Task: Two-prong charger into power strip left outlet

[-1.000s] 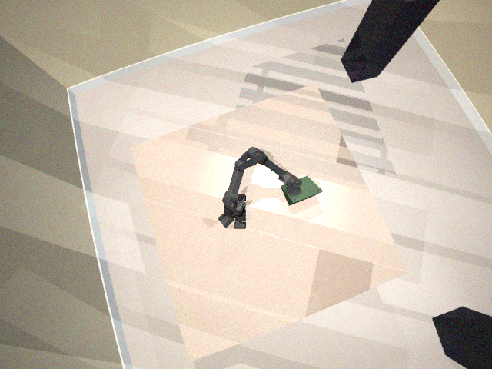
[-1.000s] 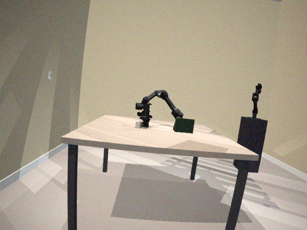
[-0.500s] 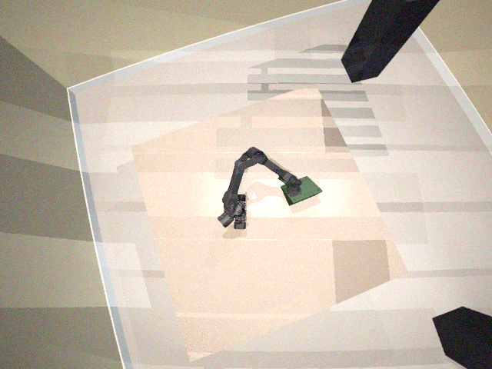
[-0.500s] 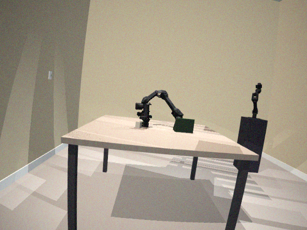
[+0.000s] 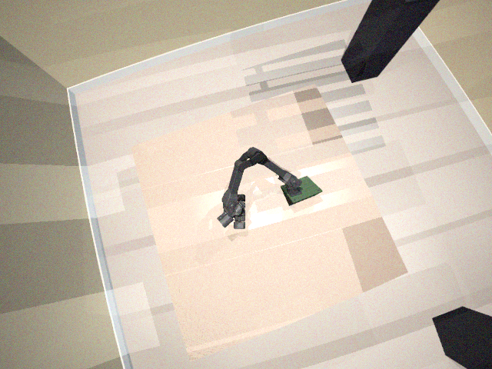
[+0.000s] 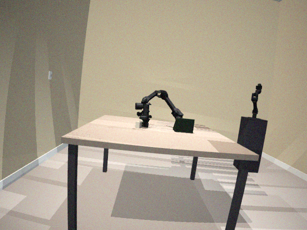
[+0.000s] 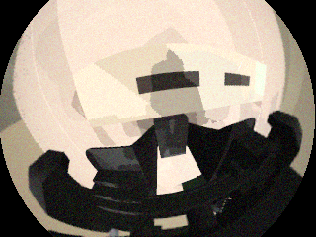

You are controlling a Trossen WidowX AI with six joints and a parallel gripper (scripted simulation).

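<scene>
Now: the dark charger 2 cm ahead of my gripper tip and 1 cm above it.
</scene>
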